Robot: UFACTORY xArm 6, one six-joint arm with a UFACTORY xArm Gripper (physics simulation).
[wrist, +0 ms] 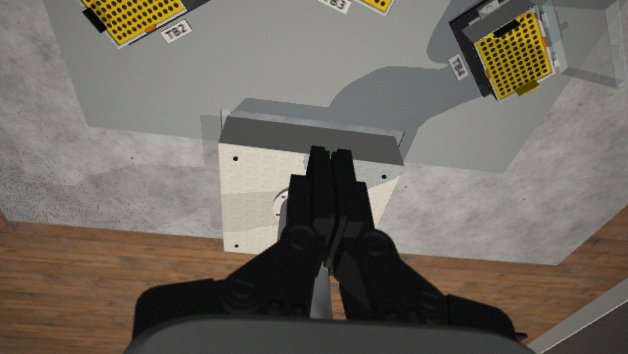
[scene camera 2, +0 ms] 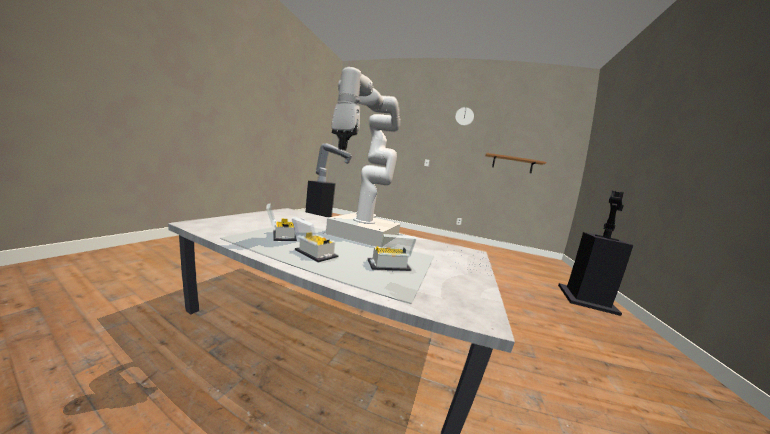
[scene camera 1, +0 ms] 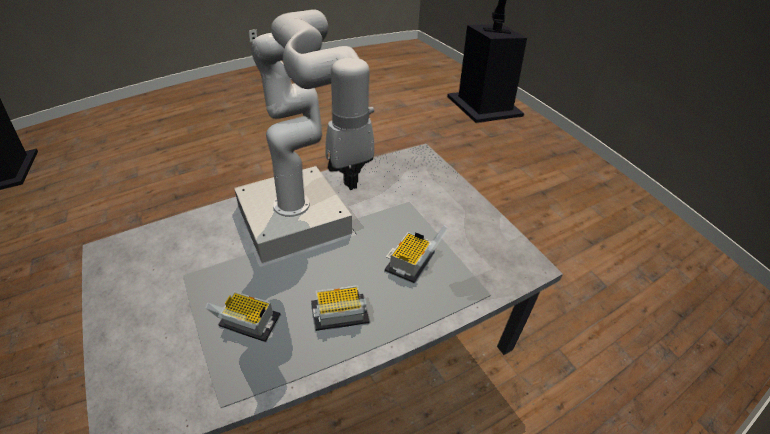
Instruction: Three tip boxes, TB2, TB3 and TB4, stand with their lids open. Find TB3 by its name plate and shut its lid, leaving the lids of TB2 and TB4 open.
Observation:
In view: my gripper [scene camera 1: 351, 186] and a grey mat [scene camera 1: 240, 366].
My gripper also shows in the wrist view [wrist: 324, 173]. The grey mat shows as well in the wrist view [wrist: 392, 72] and in scene camera 2 [scene camera 2: 352, 267].

